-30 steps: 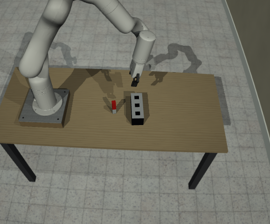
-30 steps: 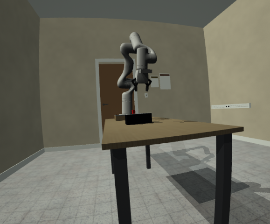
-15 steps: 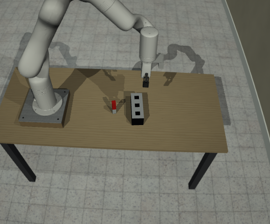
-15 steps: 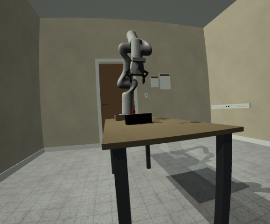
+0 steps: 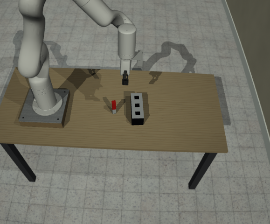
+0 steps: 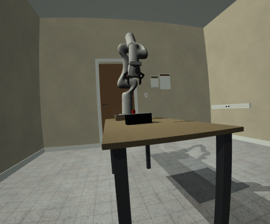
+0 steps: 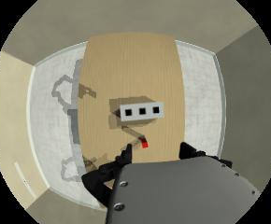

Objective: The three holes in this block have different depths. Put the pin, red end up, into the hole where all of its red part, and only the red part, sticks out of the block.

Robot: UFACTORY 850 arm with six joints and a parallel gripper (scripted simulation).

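My hand is 7 cm past the pin, 1 cm to the left of it and 24 cm above it. Also, from my hand: black block 7 cm ahead, 28 cm below.
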